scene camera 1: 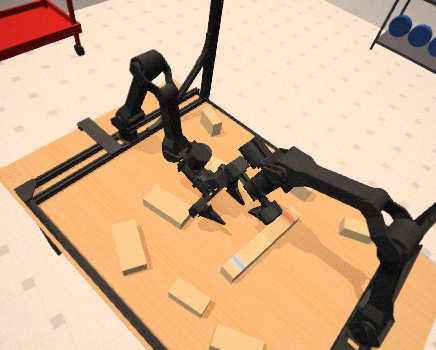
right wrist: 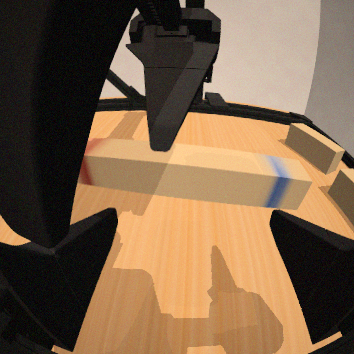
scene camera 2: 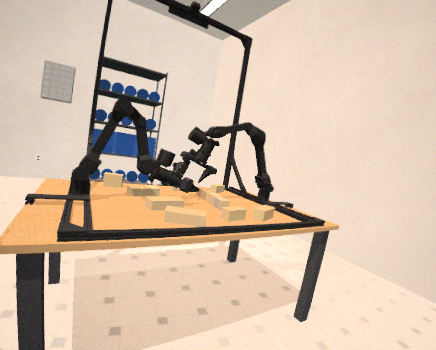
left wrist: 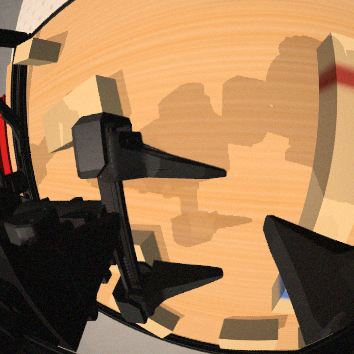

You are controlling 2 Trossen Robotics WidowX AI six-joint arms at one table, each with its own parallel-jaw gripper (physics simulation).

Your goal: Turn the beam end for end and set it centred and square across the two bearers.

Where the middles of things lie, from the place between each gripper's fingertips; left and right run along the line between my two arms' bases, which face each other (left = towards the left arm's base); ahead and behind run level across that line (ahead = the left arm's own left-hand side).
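Scene:
Beam (scene camera 1: 234,267): 40 mm below my right hand, 10 mm behind it, 110 mm to the left of it. My left hand: 8 cm above the beam, 1 cm short of it, 12 cm to the right of it.

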